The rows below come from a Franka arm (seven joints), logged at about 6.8 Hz.
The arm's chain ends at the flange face. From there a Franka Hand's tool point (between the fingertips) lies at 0.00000 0.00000 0.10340 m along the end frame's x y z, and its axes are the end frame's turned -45 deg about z.
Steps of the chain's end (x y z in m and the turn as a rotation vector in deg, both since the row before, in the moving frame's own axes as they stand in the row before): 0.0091, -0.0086, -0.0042, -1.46, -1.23, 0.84; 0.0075, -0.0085, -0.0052, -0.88, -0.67, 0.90; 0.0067, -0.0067, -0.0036, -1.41, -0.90, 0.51; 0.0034, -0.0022, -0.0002, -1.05, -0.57, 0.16; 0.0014, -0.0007, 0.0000, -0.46, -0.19, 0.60
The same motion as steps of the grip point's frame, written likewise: 0.0091, 0.0006, -0.0043, -0.16, -1.90, 0.84; 0.0093, -0.0005, -0.0052, -0.15, -1.10, 0.90; 0.0065, 0.0006, -0.0036, -0.36, -1.63, 0.51; 0.0019, 0.0015, -0.0002, -0.34, -1.15, 0.16; 0.0007, 0.0008, 0.0000, -0.19, -0.46, 0.60
